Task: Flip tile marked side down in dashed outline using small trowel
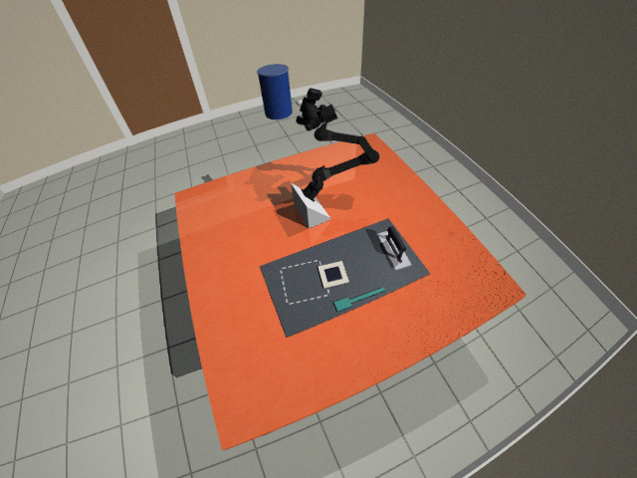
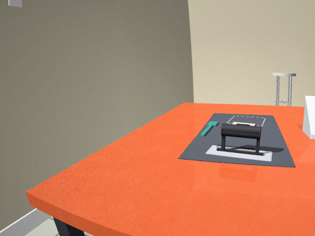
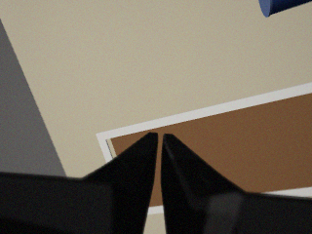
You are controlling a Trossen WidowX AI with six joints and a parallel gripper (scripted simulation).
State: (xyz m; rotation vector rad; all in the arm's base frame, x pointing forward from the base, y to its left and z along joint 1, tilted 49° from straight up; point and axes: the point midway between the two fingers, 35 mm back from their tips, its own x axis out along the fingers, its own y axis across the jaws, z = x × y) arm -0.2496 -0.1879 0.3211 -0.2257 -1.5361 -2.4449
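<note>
The trowel is 68 cm ahead of my gripper tip, 14 cm to the left of it and 37 cm below it. The rest, counted from my gripper tip: dark grey mat: 72 cm ahead, 11 cm to the right, 43 cm below; then tile: 72 cm ahead, 16 cm to the right, 41 cm below; then teal flat tool: 86 cm ahead, 12 cm to the right, 41 cm below.
</note>
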